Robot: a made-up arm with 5 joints. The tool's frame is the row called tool. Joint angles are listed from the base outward. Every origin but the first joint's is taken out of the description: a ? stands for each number. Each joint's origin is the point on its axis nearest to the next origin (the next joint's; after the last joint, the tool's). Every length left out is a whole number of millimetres.
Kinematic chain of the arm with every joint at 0, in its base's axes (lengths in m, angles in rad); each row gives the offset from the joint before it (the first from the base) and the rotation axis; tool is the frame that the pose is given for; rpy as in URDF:
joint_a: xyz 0.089 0 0.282 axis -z
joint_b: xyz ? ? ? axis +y
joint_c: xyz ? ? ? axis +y
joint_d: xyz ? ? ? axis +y
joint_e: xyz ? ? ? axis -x
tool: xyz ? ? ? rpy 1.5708 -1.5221 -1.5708
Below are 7 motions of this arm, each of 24 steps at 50 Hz.
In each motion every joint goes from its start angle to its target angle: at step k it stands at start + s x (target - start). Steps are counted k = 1, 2, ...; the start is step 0. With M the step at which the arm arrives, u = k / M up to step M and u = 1 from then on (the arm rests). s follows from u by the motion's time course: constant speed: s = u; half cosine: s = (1 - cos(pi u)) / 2; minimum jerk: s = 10 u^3 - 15 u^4 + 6 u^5.
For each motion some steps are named. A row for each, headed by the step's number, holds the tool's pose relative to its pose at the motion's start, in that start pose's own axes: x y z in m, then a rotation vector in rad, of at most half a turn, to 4 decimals.
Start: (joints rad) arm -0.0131 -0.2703 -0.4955 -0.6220 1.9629
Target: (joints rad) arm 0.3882 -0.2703 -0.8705 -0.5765 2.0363
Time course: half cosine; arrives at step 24
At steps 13, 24:
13: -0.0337 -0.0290 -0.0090 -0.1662 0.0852 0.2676
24: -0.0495 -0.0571 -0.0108 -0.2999 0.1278 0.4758

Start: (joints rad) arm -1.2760 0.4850 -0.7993 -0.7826 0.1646
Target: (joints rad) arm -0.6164 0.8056 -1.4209 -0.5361 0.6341
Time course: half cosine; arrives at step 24
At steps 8, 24:
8: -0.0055 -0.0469 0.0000 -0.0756 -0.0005 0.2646
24: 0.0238 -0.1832 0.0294 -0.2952 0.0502 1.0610

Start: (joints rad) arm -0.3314 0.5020 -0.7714 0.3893 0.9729
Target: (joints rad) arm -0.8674 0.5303 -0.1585 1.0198 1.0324
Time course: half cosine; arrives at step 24
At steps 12, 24:
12: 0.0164 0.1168 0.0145 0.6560 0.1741 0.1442
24: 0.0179 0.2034 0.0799 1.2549 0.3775 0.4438

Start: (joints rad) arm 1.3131 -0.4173 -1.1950 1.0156 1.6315
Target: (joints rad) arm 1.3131 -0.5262 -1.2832 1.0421 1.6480
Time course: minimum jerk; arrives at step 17
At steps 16, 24:
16: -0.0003 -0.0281 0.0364 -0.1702 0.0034 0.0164
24: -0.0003 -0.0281 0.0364 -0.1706 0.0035 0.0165

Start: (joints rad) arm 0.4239 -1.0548 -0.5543 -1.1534 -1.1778
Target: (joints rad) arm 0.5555 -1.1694 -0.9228 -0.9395 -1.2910
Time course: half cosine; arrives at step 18
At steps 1, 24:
1: 0.0000 0.0005 -0.0004 0.0022 0.0002 -0.0005
24: -0.0025 0.0761 -0.0425 0.2942 0.0465 -0.0804

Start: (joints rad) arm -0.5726 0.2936 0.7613 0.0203 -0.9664
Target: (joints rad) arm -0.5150 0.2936 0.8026 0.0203 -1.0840
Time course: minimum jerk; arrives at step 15
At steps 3, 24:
3: 0.0004 -0.0008 0.0000 -0.0029 -0.0001 -0.0097
24: 0.0058 -0.0134 0.0001 -0.0489 -0.0035 -0.1688

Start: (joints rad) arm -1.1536 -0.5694 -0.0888 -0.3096 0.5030
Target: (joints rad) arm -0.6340 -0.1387 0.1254 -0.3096 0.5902
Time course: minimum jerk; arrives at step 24
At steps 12, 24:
12: -0.0876 -0.0124 -0.0002 -0.0135 0.3680 0.2315
24: -0.1664 -0.0534 0.0329 -0.0702 0.7573 0.4009

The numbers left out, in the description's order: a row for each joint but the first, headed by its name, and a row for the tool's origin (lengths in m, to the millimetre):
joint_b: 0.043 -0.003 0
joint_c: 0.036 0 0.145
joint_d: 0.112 0 0.004
joint_e: 0.078 0 0
tool: 0 0 0

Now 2 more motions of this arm.
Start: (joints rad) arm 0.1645 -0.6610 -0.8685 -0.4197 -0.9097
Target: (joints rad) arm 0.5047 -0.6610 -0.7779 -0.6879 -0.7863
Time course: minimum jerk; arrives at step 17
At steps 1, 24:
1: 0.0000 0.0000 0.0000 0.0004 0.0000 0.0008
24: -0.0116 0.0117 0.0061 0.2341 0.0101 0.4270

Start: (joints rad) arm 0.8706 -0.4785 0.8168 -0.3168 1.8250
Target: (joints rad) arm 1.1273 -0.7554 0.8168 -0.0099 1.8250
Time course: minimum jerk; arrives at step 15
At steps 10, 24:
10: -0.0350 -0.0034 0.0303 0.0645 0.1936 -0.0068
24: -0.0421 -0.0038 0.0397 0.0816 0.2451 -0.0094

